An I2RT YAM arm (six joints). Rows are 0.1 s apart.
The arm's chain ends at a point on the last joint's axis. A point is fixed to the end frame.
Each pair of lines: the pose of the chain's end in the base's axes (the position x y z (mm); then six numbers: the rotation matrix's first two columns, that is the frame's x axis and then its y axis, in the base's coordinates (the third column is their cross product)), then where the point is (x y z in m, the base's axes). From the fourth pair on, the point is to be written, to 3 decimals.
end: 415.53, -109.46, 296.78, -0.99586, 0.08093, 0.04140, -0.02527, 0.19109, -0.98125
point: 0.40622 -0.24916 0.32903
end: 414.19, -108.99, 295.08, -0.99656, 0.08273, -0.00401, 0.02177, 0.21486, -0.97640
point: 0.40312 -0.24940 0.32344
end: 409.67, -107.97, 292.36, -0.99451, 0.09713, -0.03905, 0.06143, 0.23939, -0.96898
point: 0.39566 -0.24889 0.31662
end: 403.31, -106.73, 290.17, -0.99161, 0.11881, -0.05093, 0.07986, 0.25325, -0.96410
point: 0.386 -0.248 0.312
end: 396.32, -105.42, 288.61, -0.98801, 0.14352, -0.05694, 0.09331, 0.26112, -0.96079
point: 0.375 -0.246 0.309
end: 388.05, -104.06, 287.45, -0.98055, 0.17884, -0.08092, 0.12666, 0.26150, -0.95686
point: 0.362 -0.244 0.306
